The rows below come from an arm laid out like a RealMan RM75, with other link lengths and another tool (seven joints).
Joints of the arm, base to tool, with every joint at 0 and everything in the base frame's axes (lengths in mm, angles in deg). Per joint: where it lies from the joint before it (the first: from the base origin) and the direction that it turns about. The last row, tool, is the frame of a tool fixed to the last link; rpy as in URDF.
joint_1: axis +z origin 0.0 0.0 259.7
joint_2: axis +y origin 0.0 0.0 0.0
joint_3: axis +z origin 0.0 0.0 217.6
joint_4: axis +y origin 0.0 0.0 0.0
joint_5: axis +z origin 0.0 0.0 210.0
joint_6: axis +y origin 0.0 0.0 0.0
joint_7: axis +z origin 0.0 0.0 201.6
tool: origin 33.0 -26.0 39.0 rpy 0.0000 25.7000 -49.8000
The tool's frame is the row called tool.
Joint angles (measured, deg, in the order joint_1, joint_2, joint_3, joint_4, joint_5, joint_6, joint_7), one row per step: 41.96, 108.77, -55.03, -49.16, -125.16, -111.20, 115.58; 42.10, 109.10, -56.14, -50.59, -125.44, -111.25, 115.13; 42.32, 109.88, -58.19, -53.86, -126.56, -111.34, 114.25; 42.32, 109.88, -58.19, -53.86, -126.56, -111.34, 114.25; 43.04, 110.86, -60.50, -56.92, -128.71, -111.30, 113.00; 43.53, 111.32, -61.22, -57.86, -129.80, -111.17, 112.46
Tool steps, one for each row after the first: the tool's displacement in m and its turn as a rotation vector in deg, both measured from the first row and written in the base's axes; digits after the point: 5 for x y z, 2 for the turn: -0.00157, 0.00103, -0.00077, -0.24, -0.99, 2.01; -0.00406, 0.00377, -0.00171, -0.50, -3.35, 6.14; -0.00406, 0.00377, -0.00171, -0.50, -3.35, 6.14; -0.00619, 0.00737, -0.00381, -1.11, -6.51, 10.95; -0.00745, 0.00958, -0.00503, -1.28, -7.74, 12.79
